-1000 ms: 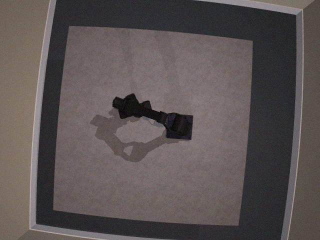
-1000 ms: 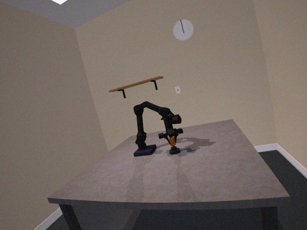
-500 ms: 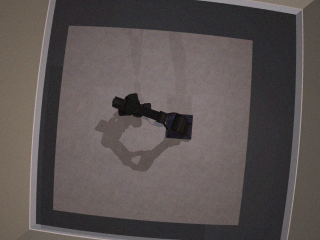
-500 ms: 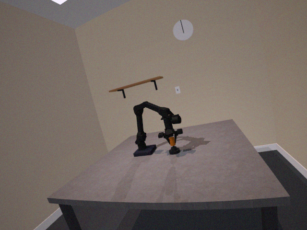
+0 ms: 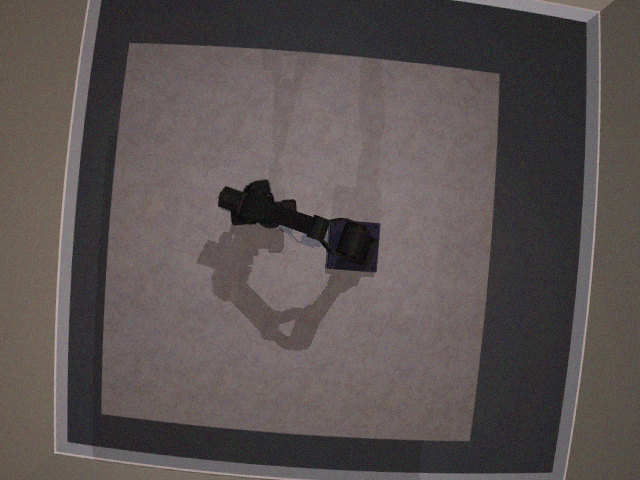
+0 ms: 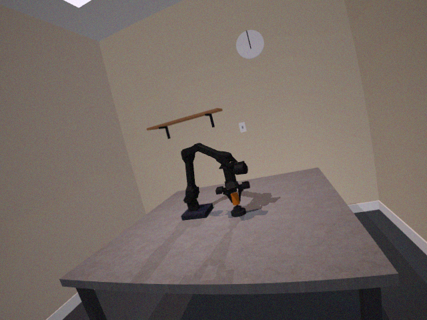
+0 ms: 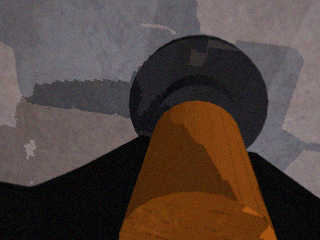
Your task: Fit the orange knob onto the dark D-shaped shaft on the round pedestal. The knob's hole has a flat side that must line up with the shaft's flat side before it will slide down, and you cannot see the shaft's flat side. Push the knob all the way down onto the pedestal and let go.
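My gripper tip is now 2 cm below the orange knob. The rest, counted from my gripper tip: round dark pedestal (4 cm below).
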